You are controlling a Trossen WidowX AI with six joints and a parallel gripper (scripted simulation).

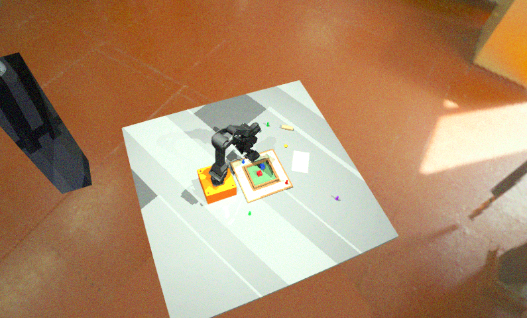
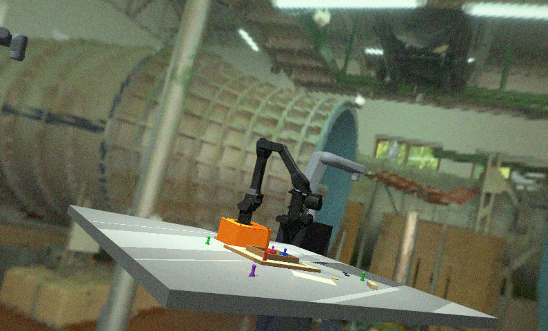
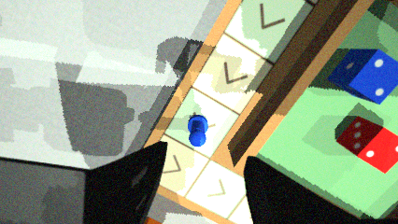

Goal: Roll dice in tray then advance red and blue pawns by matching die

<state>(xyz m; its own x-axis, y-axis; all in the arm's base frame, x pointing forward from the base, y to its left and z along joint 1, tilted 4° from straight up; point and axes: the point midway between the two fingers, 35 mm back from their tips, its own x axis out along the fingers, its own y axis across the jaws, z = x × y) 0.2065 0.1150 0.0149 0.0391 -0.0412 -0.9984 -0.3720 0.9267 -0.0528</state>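
Right now the blue pawn is 1 cm behind my gripper tip and 5 cm below it. Round my gripper tip: red pawn 18 cm ahead, 22 cm to the right, 5 cm below; yellow token 29 cm ahead, 3 cm to the left, 8 cm below; green tray 6 cm ahead, 11 cm to the right, 7 cm below.
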